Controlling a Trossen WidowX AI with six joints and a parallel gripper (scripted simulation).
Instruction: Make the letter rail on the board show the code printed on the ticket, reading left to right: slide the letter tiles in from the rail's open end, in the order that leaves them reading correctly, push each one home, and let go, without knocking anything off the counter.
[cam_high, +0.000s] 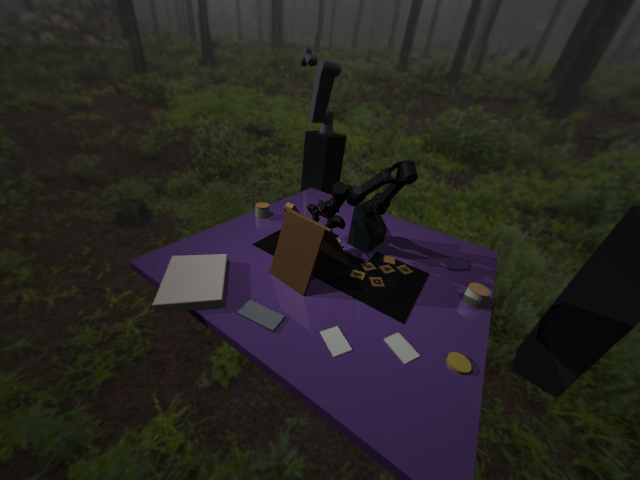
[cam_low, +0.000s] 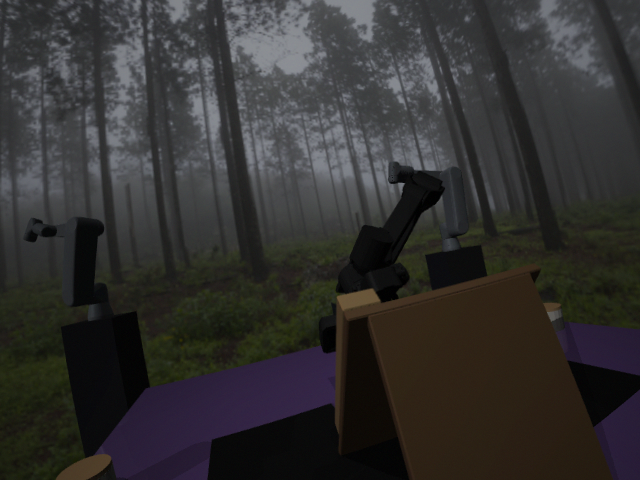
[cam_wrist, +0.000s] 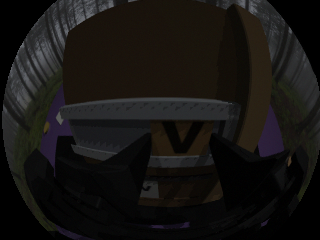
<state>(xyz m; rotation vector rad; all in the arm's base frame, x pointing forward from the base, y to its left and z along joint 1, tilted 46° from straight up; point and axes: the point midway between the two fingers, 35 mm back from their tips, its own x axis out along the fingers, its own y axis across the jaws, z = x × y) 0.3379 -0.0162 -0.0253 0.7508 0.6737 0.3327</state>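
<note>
Right now my gripper tip is right at the tan letter tile marked v. Round my gripper tip: white ticket (9 cm below, 7 cm behind, 6 cm to the left); black mat (17 cm below, 16 cm behind, 6 cm to the left); grey card (36 cm ahead, 16 cm below, 11 cm to the left).
</note>
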